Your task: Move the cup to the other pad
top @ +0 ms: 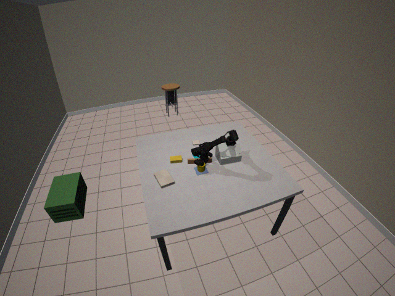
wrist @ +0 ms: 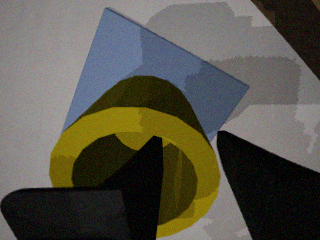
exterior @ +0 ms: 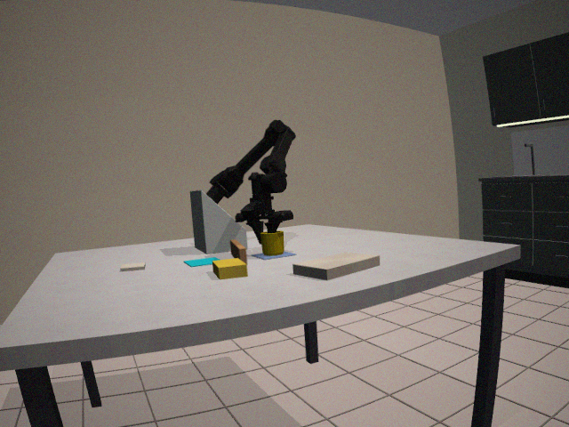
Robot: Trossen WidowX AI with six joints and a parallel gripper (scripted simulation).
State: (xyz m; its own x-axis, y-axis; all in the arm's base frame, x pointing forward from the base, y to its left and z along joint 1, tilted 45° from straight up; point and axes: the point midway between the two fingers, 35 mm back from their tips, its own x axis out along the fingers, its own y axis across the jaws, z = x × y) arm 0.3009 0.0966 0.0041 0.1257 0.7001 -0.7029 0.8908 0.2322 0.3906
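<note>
My gripper tip is 20 mm short of the yellow cup and 10 mm to the right of it. From my gripper tip the other things lie so: small beige tile (100 mm behind, 410 mm to the right, 30 mm below); brown wooden bar (10 mm behind, 90 mm to the right, 20 mm below); cyan pad (40 mm behind, 200 mm to the right, 40 mm below).
</note>
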